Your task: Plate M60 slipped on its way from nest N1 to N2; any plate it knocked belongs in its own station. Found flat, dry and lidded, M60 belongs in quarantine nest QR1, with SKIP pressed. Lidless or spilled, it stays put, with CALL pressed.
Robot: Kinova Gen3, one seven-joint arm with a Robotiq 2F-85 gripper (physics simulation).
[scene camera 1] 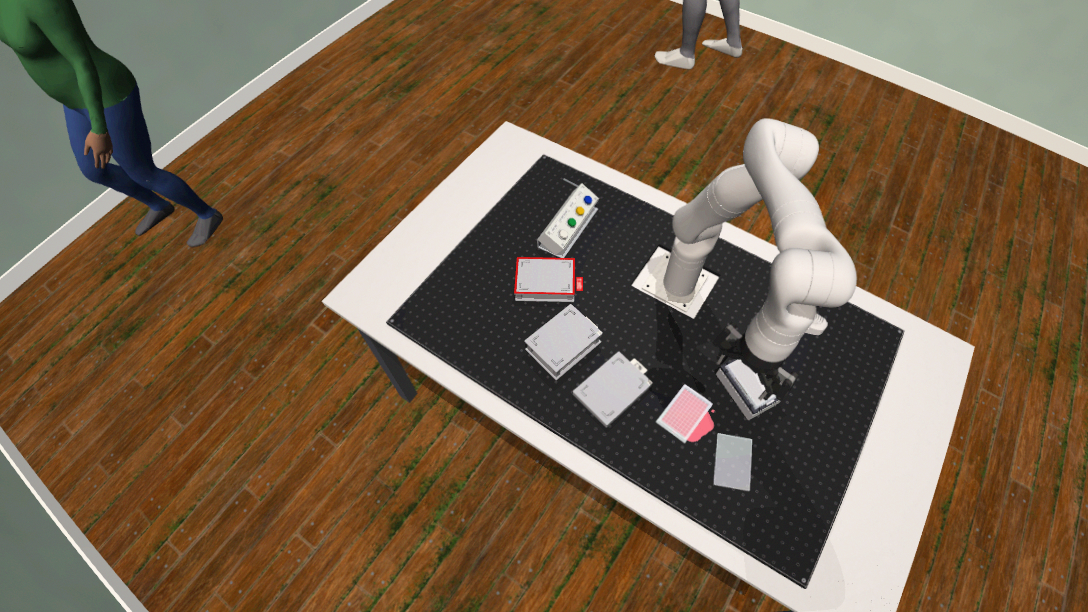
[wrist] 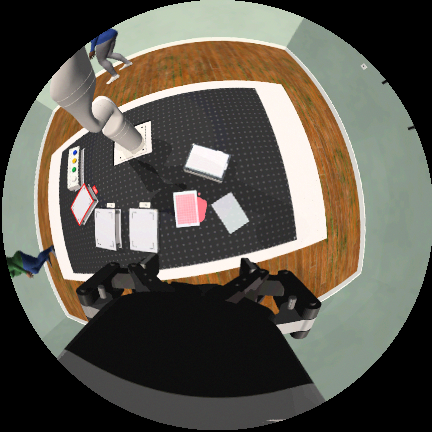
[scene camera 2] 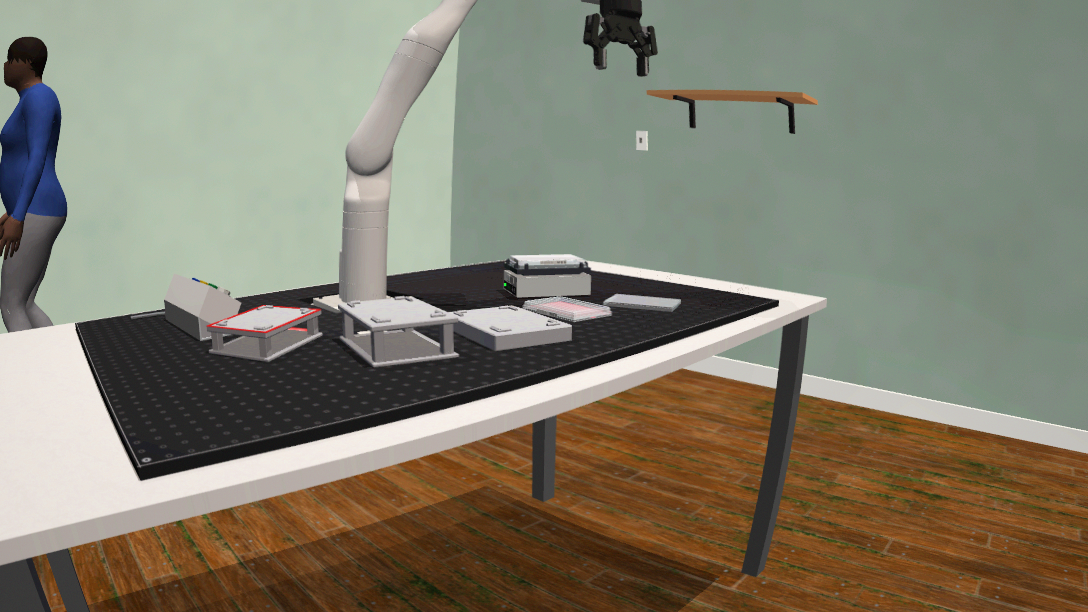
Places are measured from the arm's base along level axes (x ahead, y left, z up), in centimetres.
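Where they show: gripper, fingertip midpoint: (scene camera 1: 741,378) (wrist: 198,265) (scene camera 2: 622,72); arm's base, link origin: (scene camera 1: 679,282) (wrist: 132,140) (scene camera 2: 363,299).
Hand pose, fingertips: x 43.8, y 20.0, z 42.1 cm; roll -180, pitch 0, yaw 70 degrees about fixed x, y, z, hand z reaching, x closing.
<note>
Things, the pixels of their centre, and the offset from my fingertips.
- plate with pink wells, body centre: (scene camera 2: 566,308) (scene camera 1: 684,412) (wrist: 185,208) dx -7.6, dy -4.8, dz -41.2 cm
- pink spill, body centre: (scene camera 2: 580,310) (scene camera 1: 693,421) (wrist: 193,208) dx -6.7, dy -2.0, dz -41.9 cm
- clear lid, body centre: (scene camera 2: 643,302) (scene camera 1: 733,461) (wrist: 230,212) dx -1.4, dy +10.2, dz -41.6 cm
- low grey nest, body centre: (scene camera 2: 504,325) (scene camera 1: 612,388) (wrist: 142,229) dx -5.1, dy -23.5, dz -40.6 cm
- raised grey nest, body centre: (scene camera 2: 393,327) (scene camera 1: 563,341) (wrist: 106,228) dx -10.6, dy -40.1, dz -39.1 cm
- red-rimmed nest, body centre: (scene camera 2: 265,329) (scene camera 1: 545,279) (wrist: 82,204) dx -25.9, dy -53.7, dz -39.8 cm
- button box, body centre: (scene camera 2: 199,301) (scene camera 1: 568,218) (wrist: 73,167) dx -46.9, dy -56.9, dz -37.8 cm
- grey device, body centre: (scene camera 2: 546,261) (scene camera 1: 754,379) (wrist: 206,159) dx -21.1, dy +7.3, dz -35.8 cm
A plate with pink wells (scene camera 1: 684,413) (scene camera 2: 566,309) (wrist: 186,208) lies flat and lidless on the black board. A pink spill (scene camera 1: 700,428) (wrist: 202,209) spreads from under one edge. A clear lid (scene camera 1: 732,462) (scene camera 2: 642,302) (wrist: 230,213) lies apart from it. The low grey nest (scene camera 1: 612,388) (scene camera 2: 513,327) (wrist: 143,227), raised grey nest (scene camera 1: 563,338) (scene camera 2: 399,312) (wrist: 105,229) and red-rimmed nest (scene camera 1: 545,275) (scene camera 2: 264,318) (wrist: 83,205) hold no plate. The button box (scene camera 1: 566,220) (scene camera 2: 199,304) (wrist: 74,167) has blue, yellow, green and white buttons; labels are unreadable. My gripper (scene camera 2: 621,70) (wrist: 198,265) is open, high above the table.
A grey device (scene camera 1: 747,386) (scene camera 2: 546,283) (wrist: 206,162) with a dark band and pale top stands near the pink plate; my arm partly covers it in scene camera 1. The arm's base plate (scene camera 1: 645,281) stands behind the nests. People stand beyond the table.
</note>
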